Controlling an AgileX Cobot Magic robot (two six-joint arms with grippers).
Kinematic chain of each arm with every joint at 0, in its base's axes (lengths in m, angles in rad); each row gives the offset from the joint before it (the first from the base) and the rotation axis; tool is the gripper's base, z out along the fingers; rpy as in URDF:
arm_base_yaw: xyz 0 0 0.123 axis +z
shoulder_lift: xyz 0 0 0 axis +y
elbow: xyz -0.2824 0 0.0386 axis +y
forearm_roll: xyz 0.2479 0 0.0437 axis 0.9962 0 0.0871
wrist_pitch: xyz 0 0 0 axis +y
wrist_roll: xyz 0.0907 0 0.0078 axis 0.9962 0 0.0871
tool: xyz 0 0 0 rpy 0 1.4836 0
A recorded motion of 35 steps. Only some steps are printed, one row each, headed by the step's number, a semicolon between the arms.
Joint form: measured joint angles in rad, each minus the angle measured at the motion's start. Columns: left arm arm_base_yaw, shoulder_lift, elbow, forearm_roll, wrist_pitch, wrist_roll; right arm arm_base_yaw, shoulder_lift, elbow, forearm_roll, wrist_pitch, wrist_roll.
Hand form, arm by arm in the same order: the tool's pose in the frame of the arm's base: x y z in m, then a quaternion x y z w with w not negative. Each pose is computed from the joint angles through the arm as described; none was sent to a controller.
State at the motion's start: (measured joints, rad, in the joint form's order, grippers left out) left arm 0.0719 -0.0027 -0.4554 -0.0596 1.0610 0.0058; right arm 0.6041 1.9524 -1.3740 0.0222 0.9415 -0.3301
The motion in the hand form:
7: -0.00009 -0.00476 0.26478 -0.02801 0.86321 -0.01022 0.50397; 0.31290 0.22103 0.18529 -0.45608 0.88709 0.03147 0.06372
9: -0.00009 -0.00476 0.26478 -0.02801 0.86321 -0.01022 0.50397; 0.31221 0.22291 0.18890 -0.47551 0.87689 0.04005 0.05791
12: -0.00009 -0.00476 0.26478 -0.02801 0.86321 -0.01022 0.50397; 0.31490 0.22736 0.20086 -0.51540 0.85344 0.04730 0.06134
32: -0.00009 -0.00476 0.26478 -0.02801 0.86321 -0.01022 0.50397; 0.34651 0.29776 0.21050 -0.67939 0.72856 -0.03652 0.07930
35: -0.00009 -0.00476 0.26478 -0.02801 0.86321 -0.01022 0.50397; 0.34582 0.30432 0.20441 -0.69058 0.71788 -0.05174 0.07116
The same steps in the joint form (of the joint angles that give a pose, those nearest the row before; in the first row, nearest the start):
7: 0.0001 0.0000 0.0000 -0.0001 0.0000 0.0001; 0.0000 -0.0098 0.0000 0.0340 0.0139 -0.0450
9: 0.0001 0.0000 0.0000 -0.0001 0.0000 0.0001; 0.0000 -0.0098 -0.0156 0.0585 0.0409 -0.1003
12: 0.0001 0.0000 0.0000 -0.0001 0.0000 0.0001; 0.0009 -0.0098 -0.0654 0.0791 0.0868 -0.1983
32: 0.0001 0.0000 0.0000 -0.0001 0.0000 0.0001; 0.1194 0.2255 -0.4990 -0.0959 0.2515 -0.4256
35: 0.0001 0.0000 0.0000 -0.0001 0.0000 0.0001; 0.1372 0.2511 -0.5201 -0.1290 0.2635 -0.4296

